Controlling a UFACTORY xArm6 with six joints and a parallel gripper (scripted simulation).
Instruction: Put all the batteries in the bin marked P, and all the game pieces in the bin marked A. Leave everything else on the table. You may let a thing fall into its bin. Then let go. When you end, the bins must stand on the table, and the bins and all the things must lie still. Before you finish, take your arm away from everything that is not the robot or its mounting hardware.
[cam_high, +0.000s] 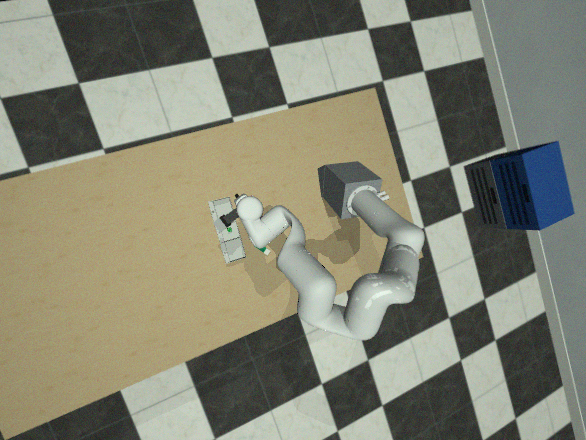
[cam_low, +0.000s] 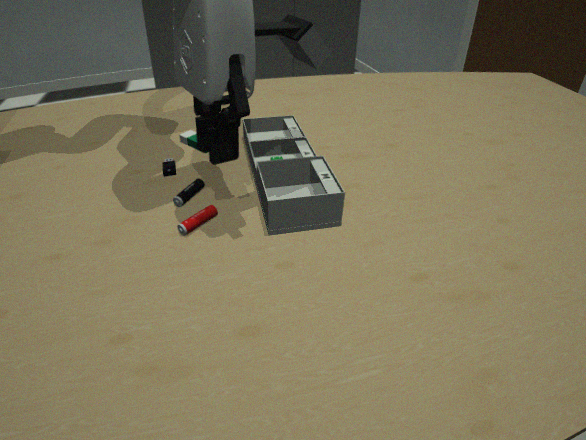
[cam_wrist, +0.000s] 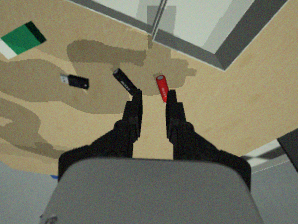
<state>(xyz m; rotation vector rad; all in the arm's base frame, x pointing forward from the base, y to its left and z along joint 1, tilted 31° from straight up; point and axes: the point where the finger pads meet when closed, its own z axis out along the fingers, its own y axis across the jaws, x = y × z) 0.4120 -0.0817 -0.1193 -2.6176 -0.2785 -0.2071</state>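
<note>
My gripper is now 9 cm above the red battery, 4 cm past it and 2 cm to the left of it. From my hand the other things lie so: bin 9 cm ahead, 7 cm below, 5 cm to the left; then black battery 9 cm below, 4 cm to the left, 4 cm behind; then green die 8 cm below, 8 cm ahead, 5 cm to the left.
</note>
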